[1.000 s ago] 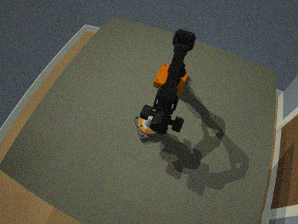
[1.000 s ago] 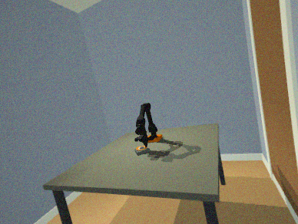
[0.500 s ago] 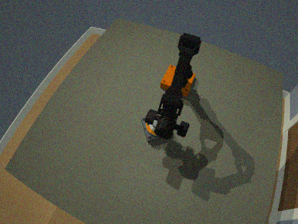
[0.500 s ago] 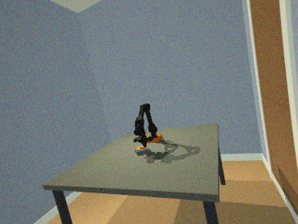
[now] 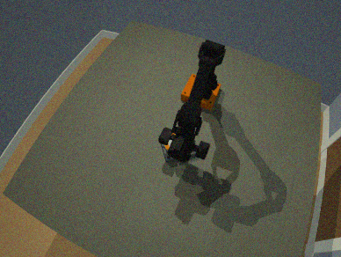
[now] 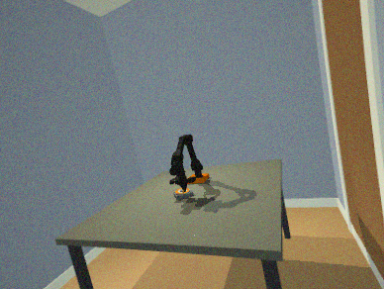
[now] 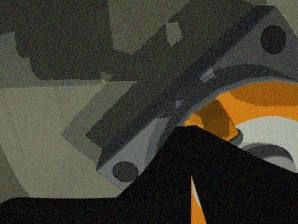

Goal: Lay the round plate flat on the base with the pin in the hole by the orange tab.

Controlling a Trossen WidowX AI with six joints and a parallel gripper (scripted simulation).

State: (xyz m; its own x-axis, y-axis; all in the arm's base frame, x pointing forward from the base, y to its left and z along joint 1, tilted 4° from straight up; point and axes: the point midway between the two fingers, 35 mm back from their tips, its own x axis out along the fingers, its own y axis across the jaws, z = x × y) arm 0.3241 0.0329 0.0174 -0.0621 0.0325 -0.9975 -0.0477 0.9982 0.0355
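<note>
Right now my gripper tip is 30 mm to the left of the round orange plate and 10 mm past it. Also, from my gripper tip: square grey base (40 mm to the right, 30 mm behind, 20 mm below).
</note>
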